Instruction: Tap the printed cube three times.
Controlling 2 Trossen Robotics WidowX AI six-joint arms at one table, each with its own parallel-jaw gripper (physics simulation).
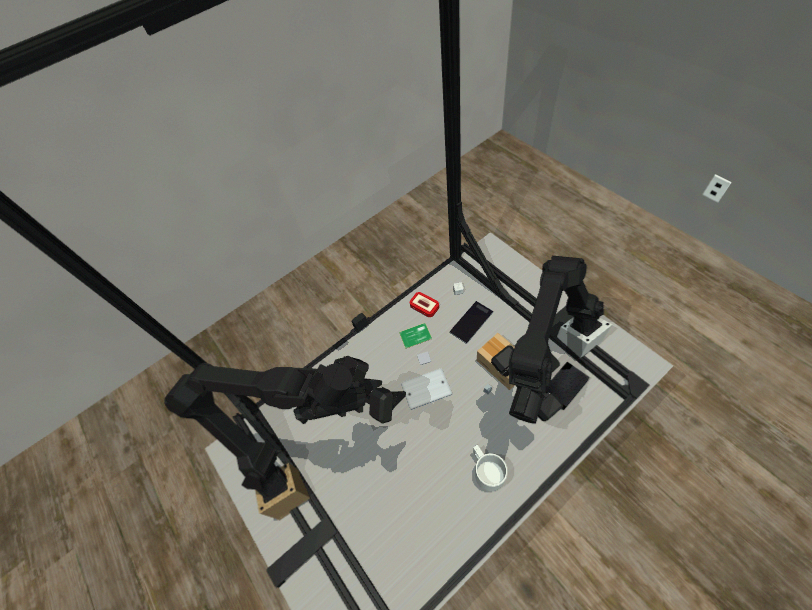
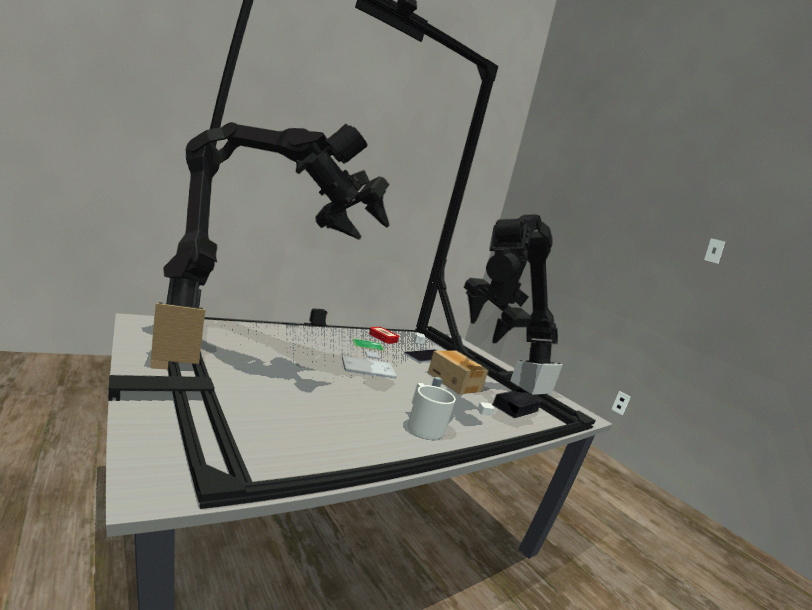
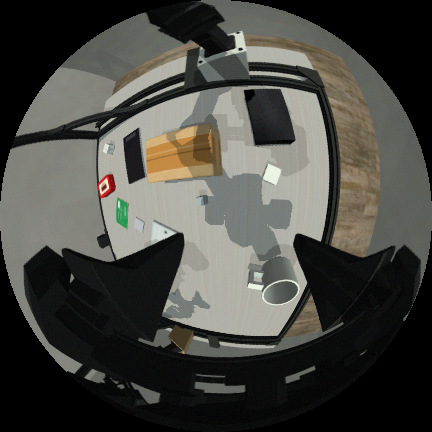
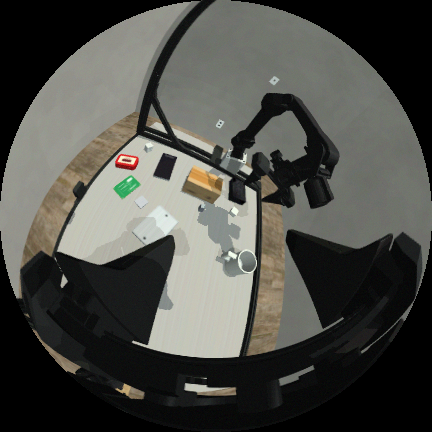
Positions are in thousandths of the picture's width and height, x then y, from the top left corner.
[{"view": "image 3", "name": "my left gripper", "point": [559,554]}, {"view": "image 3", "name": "black tablet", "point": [309,362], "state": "on the table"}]
